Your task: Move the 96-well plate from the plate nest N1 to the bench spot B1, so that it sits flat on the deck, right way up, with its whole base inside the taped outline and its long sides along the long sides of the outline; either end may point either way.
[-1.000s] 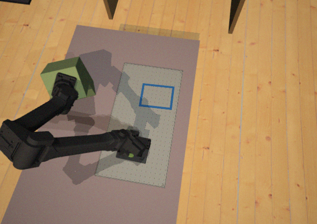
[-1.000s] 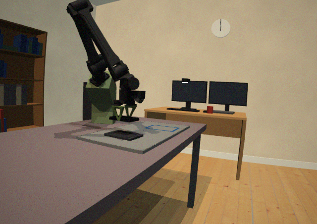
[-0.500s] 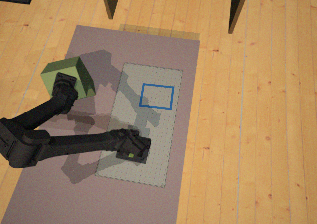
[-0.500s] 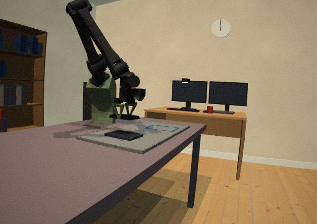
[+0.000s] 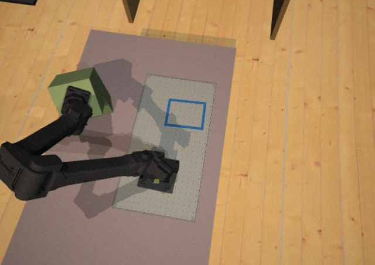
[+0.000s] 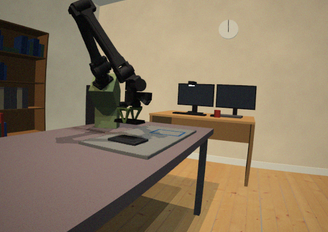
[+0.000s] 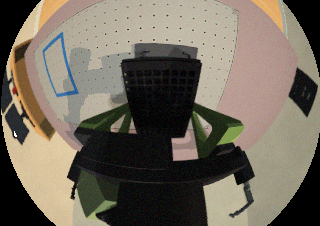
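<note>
Now: hand 90 mm above the dark plate nest N1 and 10 mm to the left of it. Also, from my hand: black 96-well plate right at my hand.
</note>
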